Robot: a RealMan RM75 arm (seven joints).
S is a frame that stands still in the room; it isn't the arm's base.
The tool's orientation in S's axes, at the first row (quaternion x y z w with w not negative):
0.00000 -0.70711 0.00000 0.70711
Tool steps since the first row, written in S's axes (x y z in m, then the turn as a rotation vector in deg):
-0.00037 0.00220 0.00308 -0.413 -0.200 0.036
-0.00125 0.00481 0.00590 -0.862 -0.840 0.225
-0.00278 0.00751 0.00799 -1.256 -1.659 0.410
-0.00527 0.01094 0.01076 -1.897 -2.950 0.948
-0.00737 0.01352 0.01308 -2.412 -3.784 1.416
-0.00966 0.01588 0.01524 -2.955 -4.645 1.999
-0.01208 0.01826 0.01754 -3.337 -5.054 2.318
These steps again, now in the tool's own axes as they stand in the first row. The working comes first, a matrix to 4 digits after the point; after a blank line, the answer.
The tool's axes in the first row as the columns of a matrix, in S's axes (used below as rounded here):
0.0000 0.0000 -1.0000
0.0000 1.0000 0.0000
1.0000 0.0000 0.0000

0.00308 0.00220 0.00037 0.036 -0.200 0.413
0.00590 0.00481 0.00125 0.225 -0.840 0.862
0.00799 0.00751 0.00278 0.410 -1.659 1.256
0.01076 0.01094 0.00527 0.948 -2.950 1.897
0.01308 0.01352 0.00737 1.416 -3.784 2.412
0.01524 0.01588 0.00966 1.999 -4.645 2.955
0.01754 0.01826 0.01208 2.318 -5.054 3.337

